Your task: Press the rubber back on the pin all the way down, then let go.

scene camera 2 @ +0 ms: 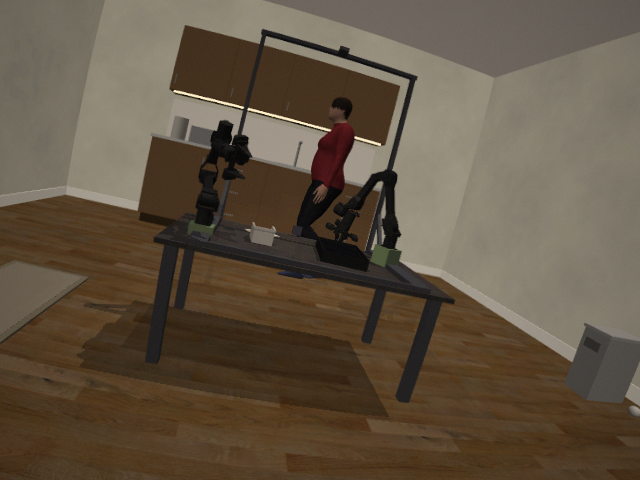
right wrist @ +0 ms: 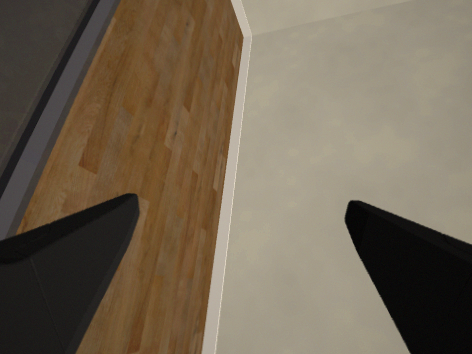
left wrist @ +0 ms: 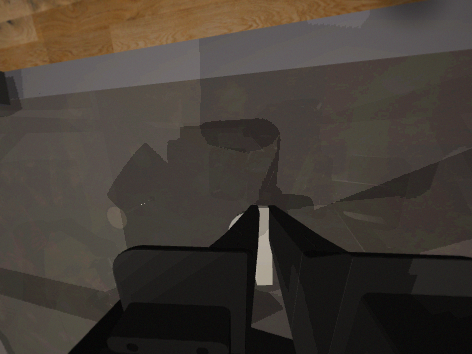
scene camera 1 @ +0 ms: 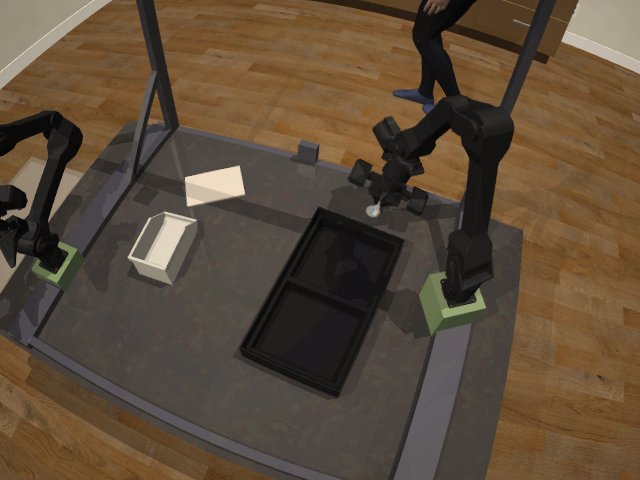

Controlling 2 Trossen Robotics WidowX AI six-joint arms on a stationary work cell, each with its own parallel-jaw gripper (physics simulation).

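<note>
A small pale disc with a blue mark, seemingly the pin, is at the table's far side, below the left gripper. Its pale edge shows partly behind a finger in the left wrist view. My left gripper is shut on a pale narrow piece, which may be the rubber back. Whether that piece touches the disc, and how far down it sits, is hidden. My right gripper is open and empty, raised at the picture's left, away from the pin.
A black two-compartment tray lies just in front of the left gripper. A white open box and a cream flat piece are farther left. A grey block stands on the far edge. A person stands behind the table.
</note>
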